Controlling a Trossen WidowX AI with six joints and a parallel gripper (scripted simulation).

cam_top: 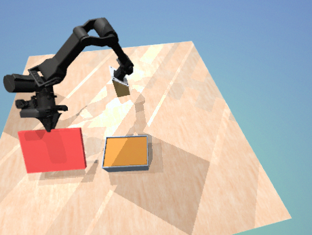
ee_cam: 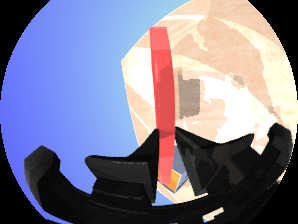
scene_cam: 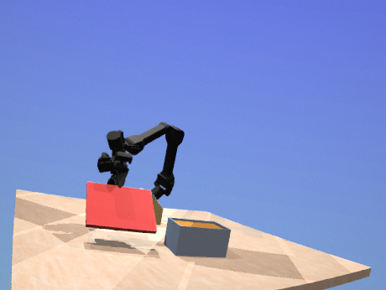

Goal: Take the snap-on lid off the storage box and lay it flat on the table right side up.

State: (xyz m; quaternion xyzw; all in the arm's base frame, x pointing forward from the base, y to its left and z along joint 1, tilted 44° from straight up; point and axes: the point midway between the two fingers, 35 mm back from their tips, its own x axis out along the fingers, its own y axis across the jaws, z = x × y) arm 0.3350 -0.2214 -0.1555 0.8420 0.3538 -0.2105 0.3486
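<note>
The red lid lies 70 mm ahead of my gripper tip and 50 mm below it. Also, from my gripper tip: blue-grey box (100 mm ahead, 290 mm to the left, 130 mm below).
</note>
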